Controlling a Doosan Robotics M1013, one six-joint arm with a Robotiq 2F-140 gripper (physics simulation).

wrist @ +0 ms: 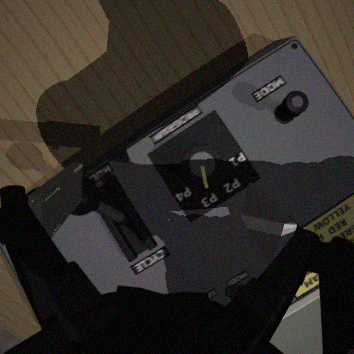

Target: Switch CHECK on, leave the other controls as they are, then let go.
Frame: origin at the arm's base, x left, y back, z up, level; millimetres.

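Seen in the pictures: gripper, between the fingertips: (pixel 164 190).
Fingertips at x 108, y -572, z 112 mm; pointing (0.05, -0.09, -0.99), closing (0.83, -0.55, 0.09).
Pixels of each thing's middle, then the offset from my fingertips to it. "spot": a spot on its surface instead. Level surfaces: height alone.
- CYCLE label, a spot on its surface: (pixel 150 260) spot: dz -85, dx -70, dy -113 mm
- PROGRAM dial, a spot on its surface: (pixel 202 163) spot: dz -84, dx +40, dy -27 mm
- MODE knob, middle of its body: (pixel 296 100) dz -72, dx +158, dy -7 mm
- yellow lettered plate, a spot on its surface: (pixel 334 224) spot: dz -49, dx +151, dy -160 mm
- wooden table top, height of its surface: dz -207 mm
The grey control panel (pixel 320 140) lies tilted across the wrist view. The CHECK switch and its label do not show; the left finger and its pad cover part of the panel's left end. My gripper (pixel 164 190) is open, with its fingers wide apart over the panel and nothing between them. A lever with a dark ball knob (pixel 90 201) stands near the left finger's pad, at the HOLD end of its slot; the CYCLE label (pixel 150 260) is at the other end. The PROGRAM dial (pixel 202 163) has its yellow pointer towards P3.
The MODE knob (pixel 296 102) stands up at the panel's upper right. A yellow lettered plate (pixel 334 224) shows at the right edge, partly behind the right finger. The wooden table top (pixel 45 45) lies beyond the panel, with the arm's shadow on it.
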